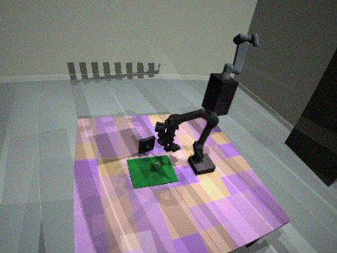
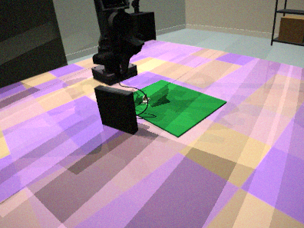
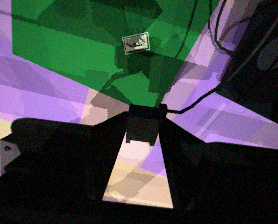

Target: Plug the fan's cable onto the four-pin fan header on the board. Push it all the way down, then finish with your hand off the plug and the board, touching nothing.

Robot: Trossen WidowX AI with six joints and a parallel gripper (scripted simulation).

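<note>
Right now the white four-pin header is 9 cm below my gripper tip, 6 cm ahead of it and 4 cm to the left of it. The rest, counted from my gripper tip: dark plug (1 cm behind); black fan block (10 cm to the right, 10 cm ahead, 3 cm below); green board (13 cm ahead, 11 cm below, 8 cm to the left).
</note>
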